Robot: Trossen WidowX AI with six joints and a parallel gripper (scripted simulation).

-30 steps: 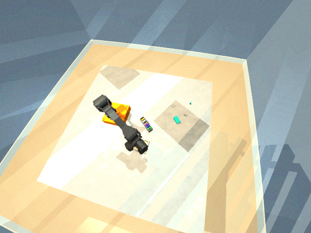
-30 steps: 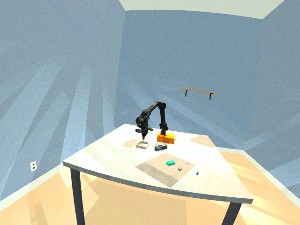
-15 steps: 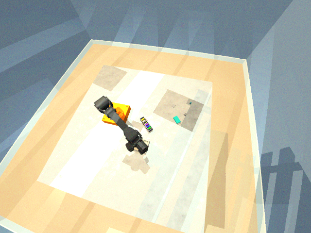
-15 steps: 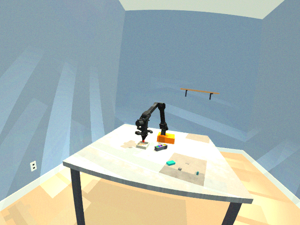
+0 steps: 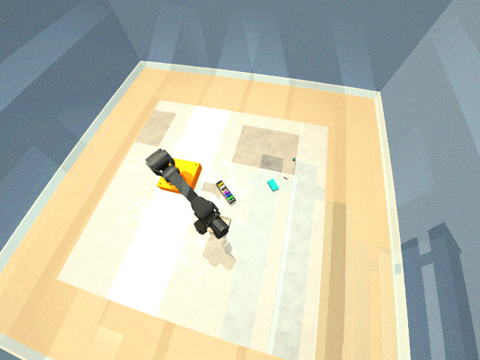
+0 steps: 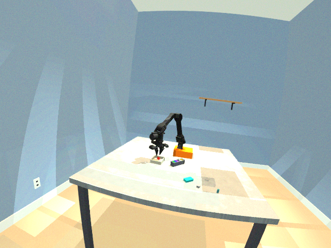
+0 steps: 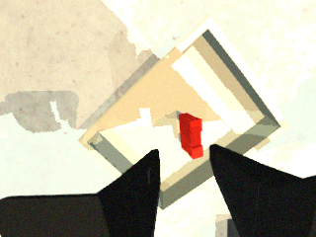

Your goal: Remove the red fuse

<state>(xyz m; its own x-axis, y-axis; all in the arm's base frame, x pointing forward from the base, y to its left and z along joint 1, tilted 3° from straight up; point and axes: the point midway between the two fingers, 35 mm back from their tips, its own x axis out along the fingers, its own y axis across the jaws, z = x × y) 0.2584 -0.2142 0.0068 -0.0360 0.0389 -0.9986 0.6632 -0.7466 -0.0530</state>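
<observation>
My gripper tip is 3 cm above the red fuse. The rest, counted from my gripper tip: grey piece 38 cm ahead, 31 cm to the left, 5 cm below; then cyan block 30 cm ahead, 25 cm to the left, 5 cm below; then pale square tray 5 cm below.
</observation>
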